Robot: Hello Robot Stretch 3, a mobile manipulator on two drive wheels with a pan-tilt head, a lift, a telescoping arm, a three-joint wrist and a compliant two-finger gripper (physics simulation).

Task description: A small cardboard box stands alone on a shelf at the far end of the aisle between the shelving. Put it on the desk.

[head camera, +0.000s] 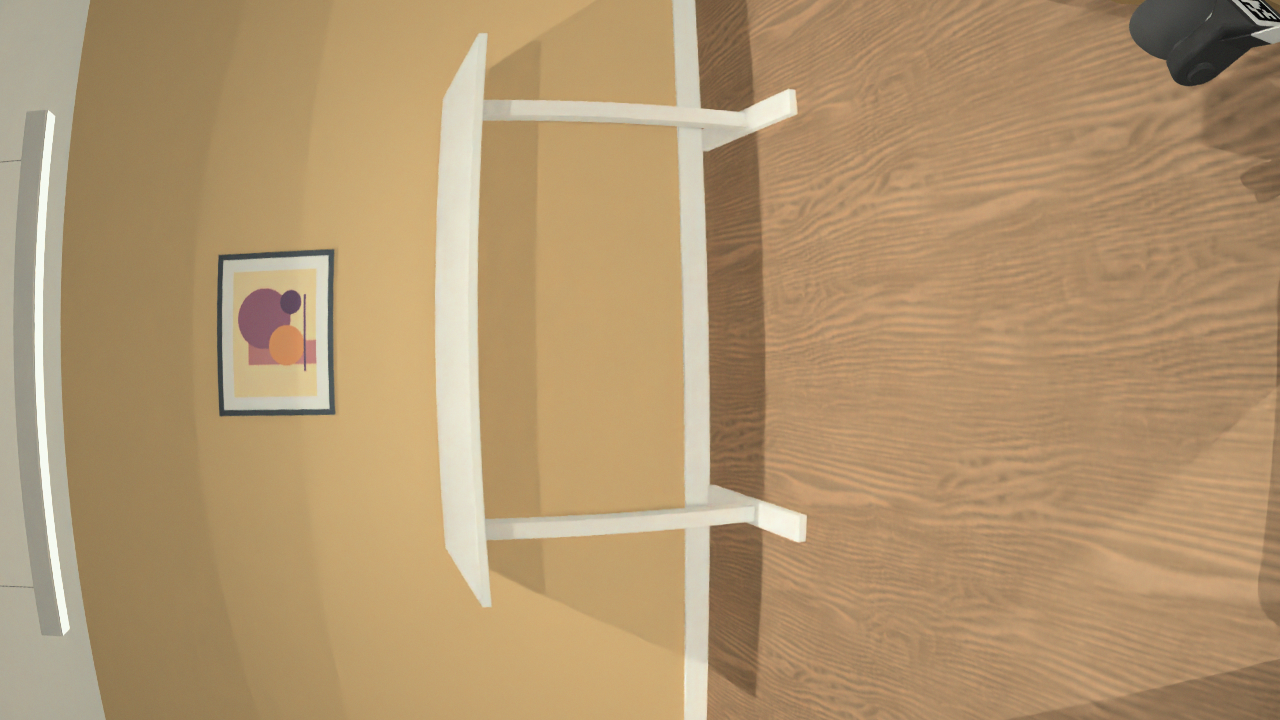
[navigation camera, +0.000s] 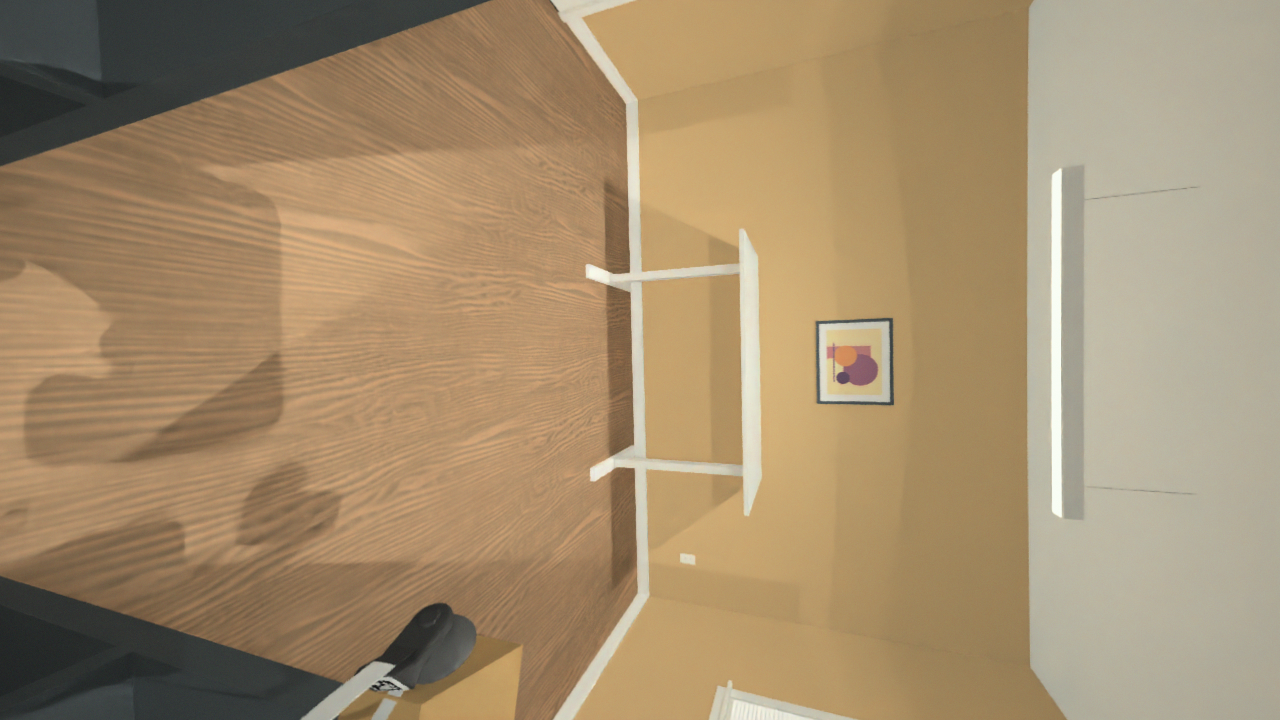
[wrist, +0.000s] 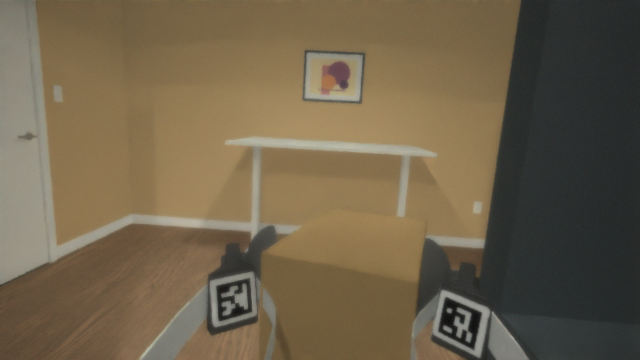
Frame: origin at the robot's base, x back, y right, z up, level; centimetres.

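Where they show: gripper, fingertip midpoint: [navigation camera: 462, 690].
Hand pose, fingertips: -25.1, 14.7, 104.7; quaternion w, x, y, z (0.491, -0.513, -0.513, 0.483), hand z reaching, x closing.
After its pixels a point has its place, as x, y, z.
The small cardboard box [wrist: 345, 300] [navigation camera: 492, 676] {-25.4, 13.6, 106.7} is between the two fingers of my gripper [wrist: 344, 258] {-25.1, 14.7, 104.7}, which is shut on it and holds it above the floor. One fingertip shows at the bottom of the navigation view and another at the top right corner of the head view. The white desk [head camera: 458, 313] {-263.2, 1.1, 95.0} [navigation camera: 750, 376] {-264.7, 3.8, 95.0} [wrist: 330, 145] stands against the far wall on two legs, some distance beyond the box. The head and navigation views are turned sideways. The desk's top is seen nearly edge-on.
Dark shelving [wrist: 575, 150] [navigation camera: 223, 53] {-29.3, -34.7, 73.9} stands at the right in the wrist view and along both sides in the navigation view. A wooden floor [head camera: 984, 358] {-163.7, -8.8, 0.0} [navigation camera: 429, 313] {-126.2, -23.5, 0.0} lies before the desk. A framed picture [head camera: 277, 331] {-322.2, -2.8, 152.1} [wrist: 333, 76] hangs above it. A white door [wrist: 17, 175] is at the left.
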